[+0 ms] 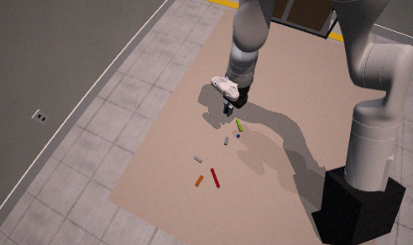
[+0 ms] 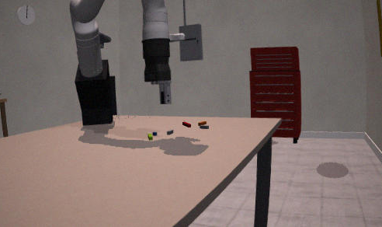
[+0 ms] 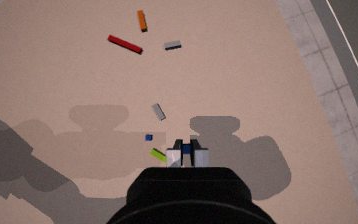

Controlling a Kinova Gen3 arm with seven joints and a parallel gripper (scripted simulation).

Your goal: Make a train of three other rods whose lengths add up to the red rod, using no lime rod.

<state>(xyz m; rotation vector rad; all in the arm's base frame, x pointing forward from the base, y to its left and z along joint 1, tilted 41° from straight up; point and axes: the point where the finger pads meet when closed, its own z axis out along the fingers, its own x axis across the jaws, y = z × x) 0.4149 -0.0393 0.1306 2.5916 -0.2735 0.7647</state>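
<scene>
Right now my hand is 50 mm past the lime rod, 20 mm to the left of it and 110 mm above it. Round my hand: red rod (50 mm behind, 210 mm to the left, 110 mm below); then orange rod (240 mm to the left, 110 mm below).
</scene>
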